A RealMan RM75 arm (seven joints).
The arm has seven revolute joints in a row. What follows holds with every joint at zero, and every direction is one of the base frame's.
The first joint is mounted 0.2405 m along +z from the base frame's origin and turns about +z.
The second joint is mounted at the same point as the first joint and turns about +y.
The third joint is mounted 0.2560 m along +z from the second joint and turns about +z.
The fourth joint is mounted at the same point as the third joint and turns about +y.
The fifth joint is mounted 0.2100 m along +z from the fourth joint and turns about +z.
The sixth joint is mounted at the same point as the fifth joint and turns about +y.
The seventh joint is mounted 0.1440 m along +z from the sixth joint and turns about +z.
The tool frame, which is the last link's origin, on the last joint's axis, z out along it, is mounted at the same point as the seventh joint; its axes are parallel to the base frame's.
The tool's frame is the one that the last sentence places.
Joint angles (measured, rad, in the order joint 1, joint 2, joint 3, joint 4, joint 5, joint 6, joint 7), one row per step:
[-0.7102 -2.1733 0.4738 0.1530 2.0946 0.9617 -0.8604]
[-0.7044 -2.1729 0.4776 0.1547 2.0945 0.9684 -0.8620]
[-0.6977 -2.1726 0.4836 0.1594 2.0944 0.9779 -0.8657]
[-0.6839 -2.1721 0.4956 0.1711 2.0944 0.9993 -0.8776]
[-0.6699 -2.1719 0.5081 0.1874 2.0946 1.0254 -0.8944]
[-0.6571 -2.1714 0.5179 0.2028 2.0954 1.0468 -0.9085]
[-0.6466 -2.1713 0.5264 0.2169 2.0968 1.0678 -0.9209]
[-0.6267 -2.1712 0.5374 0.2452 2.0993 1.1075 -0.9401]
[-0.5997 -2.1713 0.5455 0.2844 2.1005 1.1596 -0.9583]
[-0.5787 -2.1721 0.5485 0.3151 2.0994 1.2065 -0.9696]
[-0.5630 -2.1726 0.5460 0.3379 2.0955 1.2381 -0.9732]
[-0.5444 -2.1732 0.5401 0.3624 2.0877 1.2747 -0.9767]
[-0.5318 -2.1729 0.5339 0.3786 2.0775 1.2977 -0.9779]
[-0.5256 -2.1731 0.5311 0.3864 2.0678 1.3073 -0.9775]
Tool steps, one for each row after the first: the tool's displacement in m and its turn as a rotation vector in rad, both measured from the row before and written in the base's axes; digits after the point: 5 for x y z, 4 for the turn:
[-0.00127 -0.00180 0.00022 -0.0037 -0.0027 0.0010]
[-0.00128 -0.00179 0.00063 -0.0044 -0.0033 -0.0001]
[-0.00238 -0.00347 0.00166 -0.0092 -0.0093 0.0018]
[-0.00183 -0.00310 0.00240 -0.0097 -0.0126 0.0017]
[-0.00206 -0.00252 0.00250 -0.0068 -0.0089 0.0021]
[-0.00118 -0.00225 0.00211 -0.0074 -0.0090 -0.0005]
[-0.00219 -0.00375 0.00465 -0.0093 -0.0165 -0.0023]
[-0.00293 -0.00455 0.00705 -0.0050 -0.0213 -0.0051]
[-0.00114 -0.00401 0.00567 -0.0036 -0.0227 -0.0076]
[-0.00120 -0.00231 0.00492 0.0052 -0.0159 -0.0047]
[-0.00137 -0.00281 0.00589 0.0092 -0.0220 -0.0027]
[-0.00112 -0.00122 0.00483 0.0126 -0.0164 0.0005]
[-0.00038 -0.00015 0.00256 0.0103 -0.0095 0.0013]

